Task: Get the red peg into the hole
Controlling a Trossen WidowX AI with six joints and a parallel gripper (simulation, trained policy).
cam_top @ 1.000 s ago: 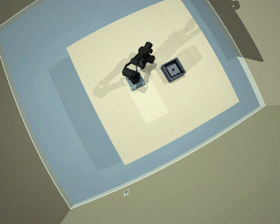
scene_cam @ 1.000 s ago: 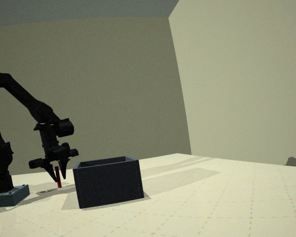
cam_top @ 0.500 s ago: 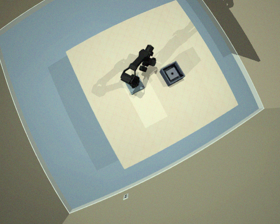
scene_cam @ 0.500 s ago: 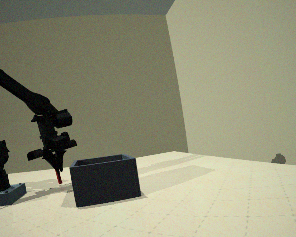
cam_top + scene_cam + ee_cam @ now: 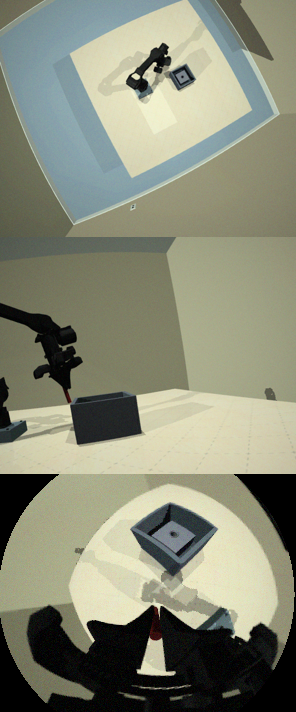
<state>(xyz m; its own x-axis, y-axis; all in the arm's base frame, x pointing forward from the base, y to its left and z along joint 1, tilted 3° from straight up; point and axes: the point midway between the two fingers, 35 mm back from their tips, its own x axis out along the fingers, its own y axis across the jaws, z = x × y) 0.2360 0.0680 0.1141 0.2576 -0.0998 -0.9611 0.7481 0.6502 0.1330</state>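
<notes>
The grey plate lies 100 mm ahead of my gripper tip, 160 mm to the right of it and 80 mm below it. The rest, counted from my gripper tip: red peg (10 mm behind, 20 mm to the left, 10 mm below); then dark box (100 mm ahead, 160 mm to the right, 100 mm below).
</notes>
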